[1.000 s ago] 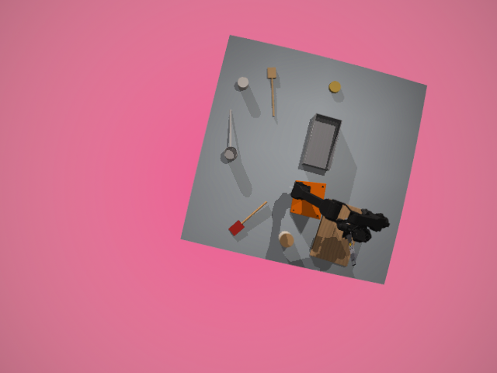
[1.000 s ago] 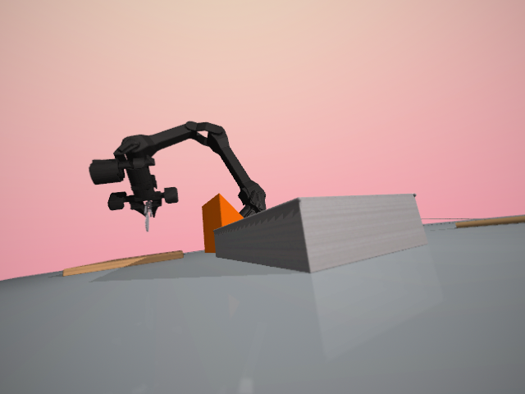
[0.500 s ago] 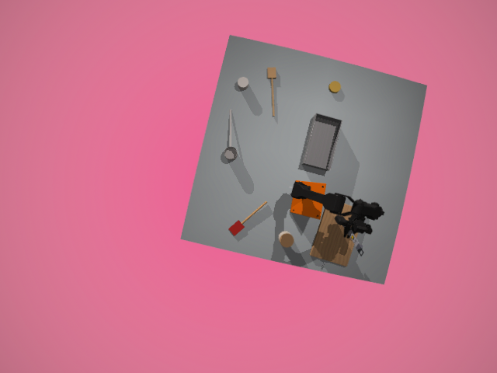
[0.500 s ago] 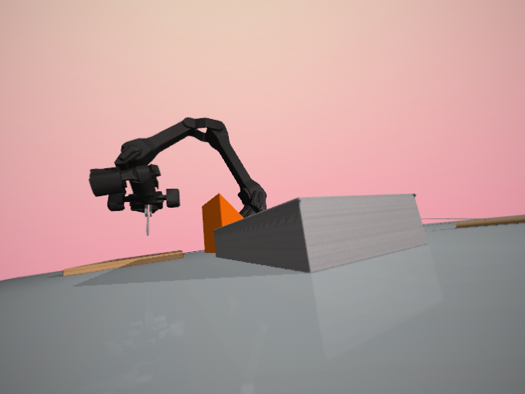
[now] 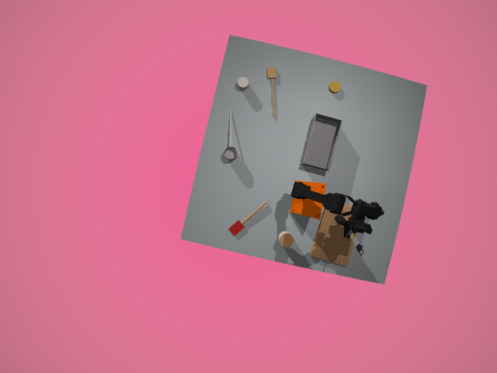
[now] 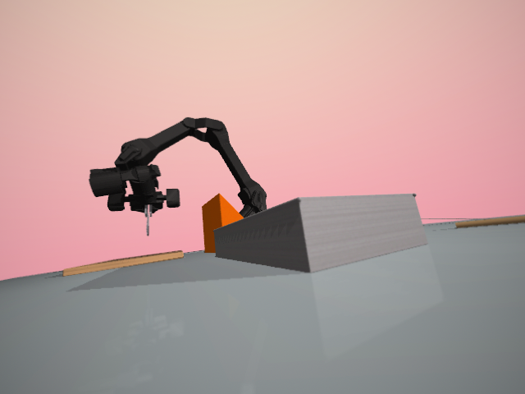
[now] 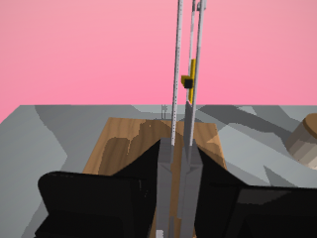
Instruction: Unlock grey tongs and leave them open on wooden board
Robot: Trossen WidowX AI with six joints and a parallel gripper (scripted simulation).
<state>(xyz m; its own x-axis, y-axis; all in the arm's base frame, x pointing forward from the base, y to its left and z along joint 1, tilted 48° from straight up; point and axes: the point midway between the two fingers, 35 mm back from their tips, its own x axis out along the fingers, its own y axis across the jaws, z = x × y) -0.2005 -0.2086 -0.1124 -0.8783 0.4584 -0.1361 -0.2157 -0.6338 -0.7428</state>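
The wooden board lies 10 mm behind my gripper tip, 20 mm to the right of it and 150 mm below it. Round my gripper tip: red spatula (20 mm ahead, 540 mm to the left, 150 mm below); yellow lock tab (20 mm ahead, 60 mm above); grey roasting tin (520 mm ahead, 130 mm to the left, 130 mm below).
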